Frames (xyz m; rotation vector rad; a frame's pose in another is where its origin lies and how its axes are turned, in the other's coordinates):
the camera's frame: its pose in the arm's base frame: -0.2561 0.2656 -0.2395 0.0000 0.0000 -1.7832
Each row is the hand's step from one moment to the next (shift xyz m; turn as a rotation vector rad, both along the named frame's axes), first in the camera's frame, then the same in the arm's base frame.
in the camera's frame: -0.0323 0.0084 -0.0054 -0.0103 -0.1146 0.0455
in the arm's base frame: 0.0150 0.0298 -0.0054 -0.1099 0.0342 0.0455
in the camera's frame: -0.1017 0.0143 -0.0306 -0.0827 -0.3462 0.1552
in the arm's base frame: 0.0354 0.0964 -0.0306 -0.3210 0.1538 0.1552
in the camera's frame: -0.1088 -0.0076 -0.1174 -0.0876 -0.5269 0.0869
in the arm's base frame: 0.0155 0.1080 -0.1174 -0.4966 0.1967 0.0869
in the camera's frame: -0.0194 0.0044 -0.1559 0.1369 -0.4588 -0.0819
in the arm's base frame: 0.0084 0.0180 -0.1559 -0.4773 -0.0371 -0.0819
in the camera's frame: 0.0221 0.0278 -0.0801 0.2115 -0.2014 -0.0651
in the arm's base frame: 0.0225 -0.0275 -0.0801 -0.2415 -0.1643 -0.0651
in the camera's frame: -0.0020 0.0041 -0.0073 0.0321 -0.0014 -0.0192
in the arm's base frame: 0.0044 0.0011 -0.0073 -0.0081 -0.0311 -0.0192
